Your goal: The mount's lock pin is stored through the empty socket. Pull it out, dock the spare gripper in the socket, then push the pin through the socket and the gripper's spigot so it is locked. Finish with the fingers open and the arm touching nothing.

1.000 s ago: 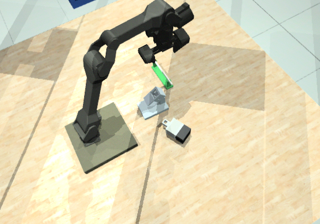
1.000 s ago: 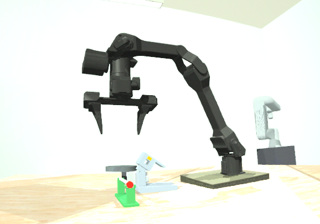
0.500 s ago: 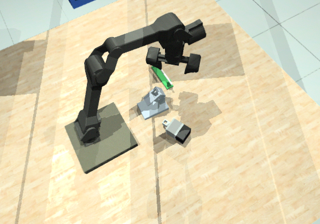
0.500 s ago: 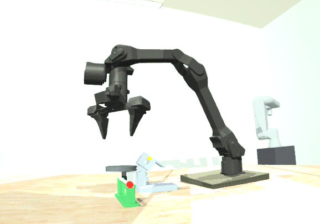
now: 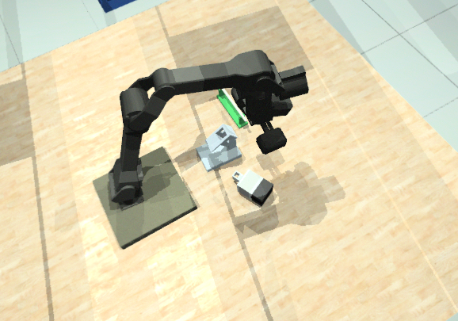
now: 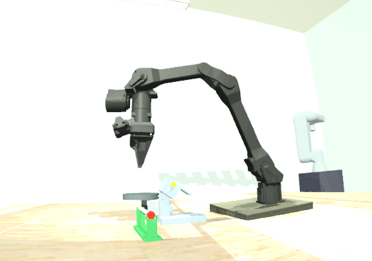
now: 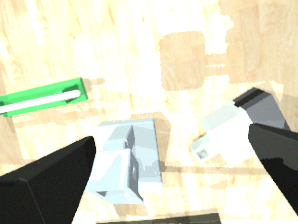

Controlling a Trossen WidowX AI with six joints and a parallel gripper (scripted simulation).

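The spare gripper lies 6 cm behind my gripper tip, 8 cm to the right of it and 12 cm below it. The rest, counted from my gripper tip: green cradle (1 cm ahead, 18 cm to the left, 12 cm below); mount (8 cm behind, 6 cm to the left, 9 cm below).
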